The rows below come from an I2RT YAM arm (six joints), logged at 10 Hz.
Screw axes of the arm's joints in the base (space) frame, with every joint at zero. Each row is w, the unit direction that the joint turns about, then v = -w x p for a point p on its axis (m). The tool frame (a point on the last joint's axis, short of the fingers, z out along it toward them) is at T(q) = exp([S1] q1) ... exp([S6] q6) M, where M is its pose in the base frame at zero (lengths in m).
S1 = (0, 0, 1, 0, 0, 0)
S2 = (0, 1, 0, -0.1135, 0, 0.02)
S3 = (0, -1, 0, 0.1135, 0, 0.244)
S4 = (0, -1, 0, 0.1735, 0, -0.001)
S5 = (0, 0, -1, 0, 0.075, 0)
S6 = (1, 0, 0, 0, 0.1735, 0)
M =
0 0 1 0.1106
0 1 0 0
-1 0 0 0.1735
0 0 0 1
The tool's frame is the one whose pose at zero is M.
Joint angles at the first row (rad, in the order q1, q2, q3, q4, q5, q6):
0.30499, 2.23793, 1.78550, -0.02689, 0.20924, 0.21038
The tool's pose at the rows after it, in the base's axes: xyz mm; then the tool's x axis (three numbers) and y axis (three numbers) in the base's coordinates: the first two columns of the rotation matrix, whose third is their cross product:
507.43 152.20 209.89 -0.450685 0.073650 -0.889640 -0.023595 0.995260 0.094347
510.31 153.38 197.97 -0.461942 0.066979 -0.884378 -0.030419 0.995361 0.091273
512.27 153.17 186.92 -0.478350 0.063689 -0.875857 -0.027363 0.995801 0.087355
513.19 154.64 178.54 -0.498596 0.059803 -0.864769 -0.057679 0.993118 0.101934
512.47 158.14 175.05 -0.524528 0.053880 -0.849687 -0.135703 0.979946 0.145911
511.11 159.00 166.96 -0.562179 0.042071 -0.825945 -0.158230 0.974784 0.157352
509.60 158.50 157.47 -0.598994 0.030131 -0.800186 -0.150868 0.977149 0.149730
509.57 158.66 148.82 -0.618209 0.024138 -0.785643 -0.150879 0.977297 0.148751
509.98 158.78 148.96 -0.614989 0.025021 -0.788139 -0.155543 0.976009 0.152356
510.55 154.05 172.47 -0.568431 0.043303 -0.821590 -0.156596 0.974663 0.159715
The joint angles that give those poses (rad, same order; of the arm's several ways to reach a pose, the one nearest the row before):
0.30536, 2.25777, 1.78550, -0.00210, 0.20923, 0.21191
0.30538, 2.28370, 1.78551, 0.01200, 0.20200, 0.20848
0.30385, 2.30546, 1.78514, 0.01467, 0.20123, 0.20962
0.30346, 2.32147, 1.78511, 0.01469, 0.16308, 0.21038
0.30386, 2.32680, 1.78510, 0.00897, 0.06848, 0.21039
0.30384, 2.33712, 1.78511, -0.02040, 0.03376, 0.21000
0.30385, 2.34931, 1.78511, -0.05589, 0.03452, 0.20962
0.30384, 2.36458, 1.78514, -0.06506, 0.02994, 0.20962
0.30347, 2.36533, 1.78511, -0.05894, 0.02461, 0.20925
0.29469, 2.32298, 1.78584, -0.04213, 0.02460, 0.20809

